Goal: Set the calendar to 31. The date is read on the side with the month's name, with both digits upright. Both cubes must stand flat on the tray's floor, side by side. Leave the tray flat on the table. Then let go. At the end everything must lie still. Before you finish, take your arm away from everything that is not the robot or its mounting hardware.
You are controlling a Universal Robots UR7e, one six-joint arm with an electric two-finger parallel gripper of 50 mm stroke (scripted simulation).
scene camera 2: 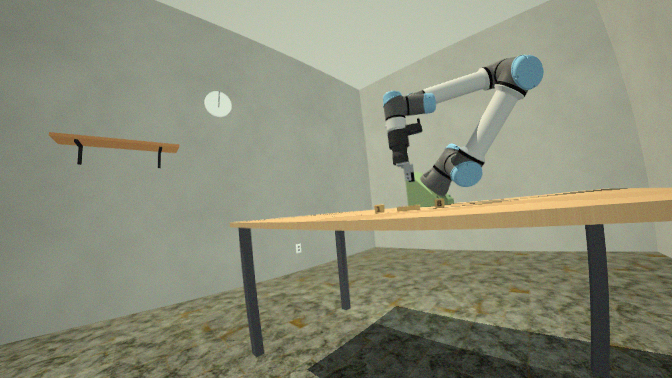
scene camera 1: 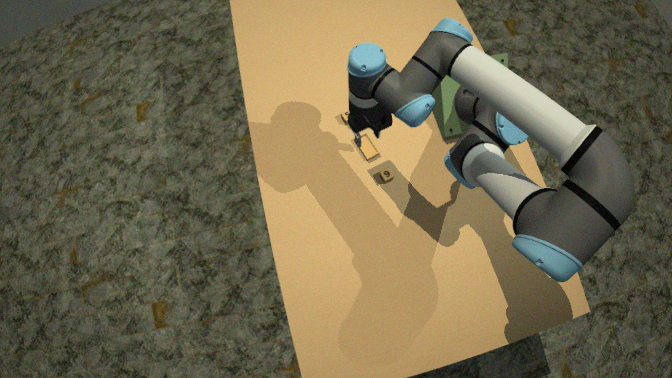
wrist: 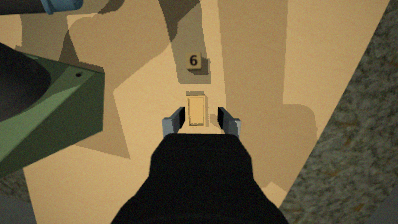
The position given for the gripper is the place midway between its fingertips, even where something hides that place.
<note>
In view: the gripper [scene camera 2: 410, 181].
The gripper also shows in the wrist view [wrist: 201, 113].
</note>
